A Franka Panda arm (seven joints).
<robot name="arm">
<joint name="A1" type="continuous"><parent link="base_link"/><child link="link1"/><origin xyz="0 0 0.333" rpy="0 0 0"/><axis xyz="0 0 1"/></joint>
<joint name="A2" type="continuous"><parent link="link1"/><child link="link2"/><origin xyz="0 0 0" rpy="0 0 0"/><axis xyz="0 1 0"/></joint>
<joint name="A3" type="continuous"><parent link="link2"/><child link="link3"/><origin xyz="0 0 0.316" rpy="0 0 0"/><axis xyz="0 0 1"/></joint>
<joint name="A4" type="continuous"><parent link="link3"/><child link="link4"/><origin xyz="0.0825 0 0" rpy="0 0 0"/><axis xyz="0 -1 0"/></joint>
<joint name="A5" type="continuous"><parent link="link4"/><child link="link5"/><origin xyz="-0.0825 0 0.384" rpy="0 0 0"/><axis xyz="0 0 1"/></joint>
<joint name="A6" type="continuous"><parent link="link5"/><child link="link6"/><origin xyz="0 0 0" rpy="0 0 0"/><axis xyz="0 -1 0"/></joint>
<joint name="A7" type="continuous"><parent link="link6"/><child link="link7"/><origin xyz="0.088 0 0" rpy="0 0 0"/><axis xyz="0 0 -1"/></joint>
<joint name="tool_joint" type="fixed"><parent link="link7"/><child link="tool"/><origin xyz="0 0 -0.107" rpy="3.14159 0 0"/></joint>
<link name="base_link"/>
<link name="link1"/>
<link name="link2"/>
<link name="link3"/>
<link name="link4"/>
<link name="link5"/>
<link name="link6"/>
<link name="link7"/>
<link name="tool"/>
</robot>
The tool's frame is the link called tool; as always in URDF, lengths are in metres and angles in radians. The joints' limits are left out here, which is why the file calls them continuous.
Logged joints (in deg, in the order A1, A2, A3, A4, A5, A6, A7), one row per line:
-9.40 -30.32 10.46 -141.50 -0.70 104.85 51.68
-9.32 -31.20 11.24 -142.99 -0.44 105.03 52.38
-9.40 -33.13 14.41 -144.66 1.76 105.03 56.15
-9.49 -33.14 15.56 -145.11 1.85 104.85 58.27
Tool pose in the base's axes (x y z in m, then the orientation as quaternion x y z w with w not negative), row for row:
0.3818 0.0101 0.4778 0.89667 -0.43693 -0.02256 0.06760
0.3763 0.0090 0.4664 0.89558 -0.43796 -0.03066 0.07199
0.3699 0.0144 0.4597 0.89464 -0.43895 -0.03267 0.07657
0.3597 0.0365 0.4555 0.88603 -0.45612 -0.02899 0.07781
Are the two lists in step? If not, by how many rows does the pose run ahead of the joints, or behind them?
The pose runs 1 row behind the joints: the pose in row i belongs to the joints in row i - 1.
